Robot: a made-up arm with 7 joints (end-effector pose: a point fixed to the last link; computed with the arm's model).
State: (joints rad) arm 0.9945 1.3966 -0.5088 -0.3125 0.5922 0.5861 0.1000
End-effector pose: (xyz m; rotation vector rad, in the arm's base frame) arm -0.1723 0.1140 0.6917 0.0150 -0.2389 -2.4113
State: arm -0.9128 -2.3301 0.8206 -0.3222 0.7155 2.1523 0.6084
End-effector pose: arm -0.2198 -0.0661 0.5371 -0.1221 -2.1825 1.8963
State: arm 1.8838 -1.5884 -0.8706 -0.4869 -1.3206 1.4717 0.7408
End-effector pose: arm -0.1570 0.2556 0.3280 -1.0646 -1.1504 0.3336
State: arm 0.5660 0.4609 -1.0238 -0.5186 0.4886 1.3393 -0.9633
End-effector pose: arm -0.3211 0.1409 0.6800 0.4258 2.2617 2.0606
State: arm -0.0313 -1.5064 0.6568 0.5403 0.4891 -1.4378 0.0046
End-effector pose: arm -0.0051 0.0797 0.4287 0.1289 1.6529 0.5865
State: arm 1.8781 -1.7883 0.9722 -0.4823 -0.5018 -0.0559 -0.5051
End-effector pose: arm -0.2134 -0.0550 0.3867 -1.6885 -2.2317 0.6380
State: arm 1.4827 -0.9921 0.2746 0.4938 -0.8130 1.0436 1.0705
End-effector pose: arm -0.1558 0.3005 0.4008 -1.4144 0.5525 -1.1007
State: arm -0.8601 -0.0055 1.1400 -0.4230 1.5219 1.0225 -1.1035
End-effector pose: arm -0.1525 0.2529 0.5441 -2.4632 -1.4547 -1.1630
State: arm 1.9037 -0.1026 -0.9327 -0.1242 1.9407 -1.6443 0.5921
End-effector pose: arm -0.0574 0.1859 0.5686 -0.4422 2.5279 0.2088
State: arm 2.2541 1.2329 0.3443 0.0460 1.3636 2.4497 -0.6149
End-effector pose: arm 0.0033 0.1765 0.4987 -0.2269 0.9480 0.7899
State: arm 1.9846 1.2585 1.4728 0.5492 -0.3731 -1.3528 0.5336
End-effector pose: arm -0.0529 0.2077 0.7555 -1.3726 1.6620 -1.6325
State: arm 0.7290 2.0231 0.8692 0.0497 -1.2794 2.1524 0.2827
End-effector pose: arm -0.2728 0.0894 0.6752 1.6487 -0.3242 1.3270
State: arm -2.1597 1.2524 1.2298 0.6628 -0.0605 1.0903 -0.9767
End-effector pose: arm -0.0829 0.1966 0.3032 0.3383 2.2618 -1.6987
